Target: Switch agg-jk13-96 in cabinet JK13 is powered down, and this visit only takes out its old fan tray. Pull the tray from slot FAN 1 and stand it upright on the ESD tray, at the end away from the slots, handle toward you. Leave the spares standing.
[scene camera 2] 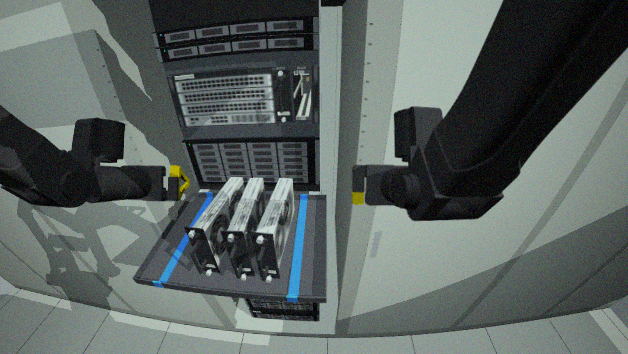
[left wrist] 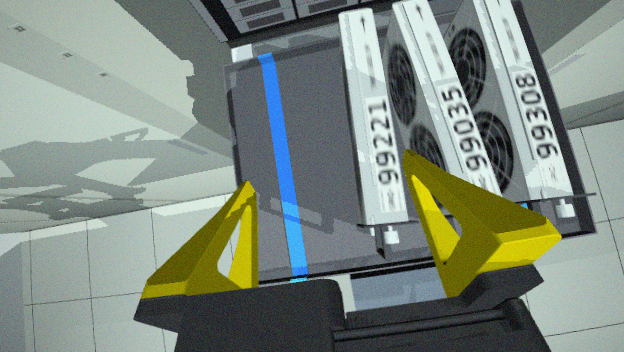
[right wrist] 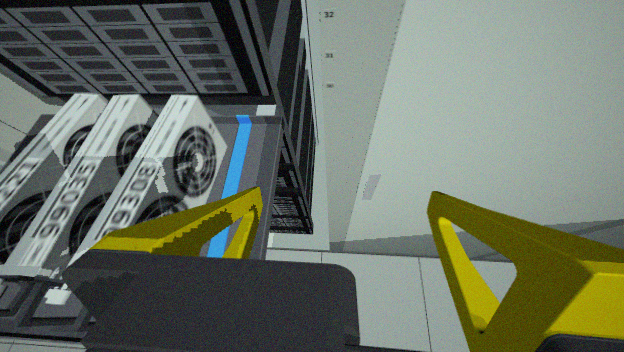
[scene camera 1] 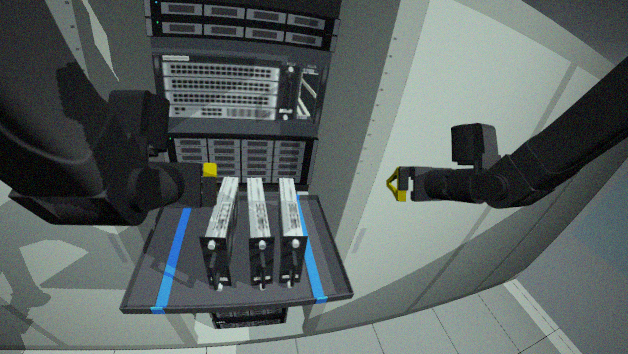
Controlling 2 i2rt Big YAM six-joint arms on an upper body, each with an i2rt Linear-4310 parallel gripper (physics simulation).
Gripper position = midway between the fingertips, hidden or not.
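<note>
The left gripper (scene camera 1: 184, 183) (scene camera 2: 171, 182) (left wrist: 325, 172) is open and holds nothing. Also open, with nothing in its grasp, is the right gripper (scene camera 1: 404, 182) (scene camera 2: 381, 183) (right wrist: 342, 198). A grey shelf (scene camera 1: 190, 288) (scene camera 2: 185, 273) (left wrist: 311, 90) is visible too.
</note>
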